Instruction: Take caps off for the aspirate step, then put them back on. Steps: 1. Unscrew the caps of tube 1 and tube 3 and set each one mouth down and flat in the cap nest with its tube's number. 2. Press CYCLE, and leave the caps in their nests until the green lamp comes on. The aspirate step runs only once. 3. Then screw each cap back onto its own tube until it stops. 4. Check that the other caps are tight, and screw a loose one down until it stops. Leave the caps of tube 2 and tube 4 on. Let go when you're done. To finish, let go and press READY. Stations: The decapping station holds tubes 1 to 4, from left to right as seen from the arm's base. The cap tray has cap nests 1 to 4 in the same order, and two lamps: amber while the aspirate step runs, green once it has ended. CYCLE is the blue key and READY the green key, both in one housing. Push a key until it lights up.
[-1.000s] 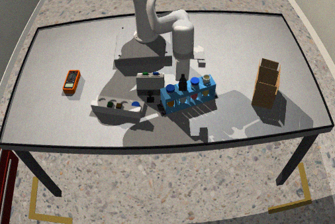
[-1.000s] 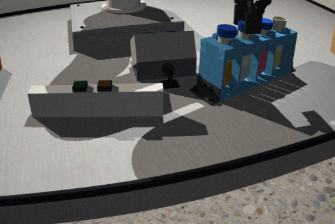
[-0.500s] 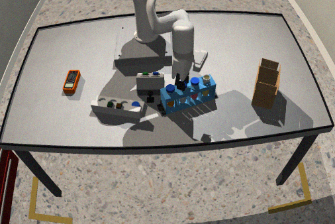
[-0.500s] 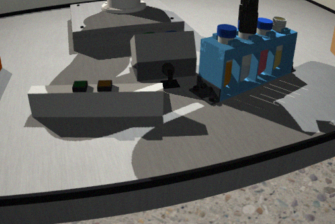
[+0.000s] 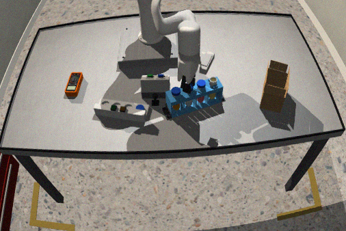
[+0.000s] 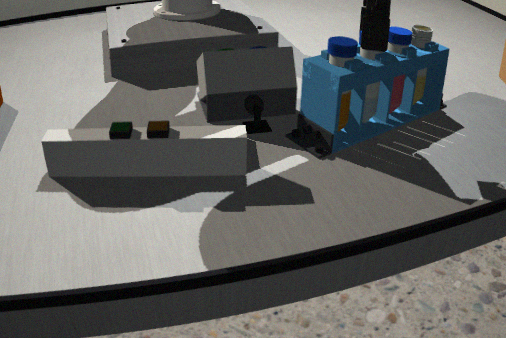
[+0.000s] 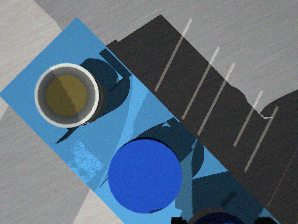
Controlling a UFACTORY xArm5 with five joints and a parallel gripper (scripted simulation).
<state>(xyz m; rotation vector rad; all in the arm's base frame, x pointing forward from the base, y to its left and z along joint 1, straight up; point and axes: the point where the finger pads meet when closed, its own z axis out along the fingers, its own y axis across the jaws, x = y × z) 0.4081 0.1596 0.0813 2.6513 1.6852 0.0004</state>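
My gripper is now 2 cm past the blue cap, 5 cm to the right of it and 2 cm above it. Also, from my hand: blue key: 12 cm behind, 11 cm to the right, 6 cm below; then green key: 12 cm behind, 15 cm to the right, 6 cm below; then grey key housing: 10 cm behind, 13 cm to the right, 8 cm below.
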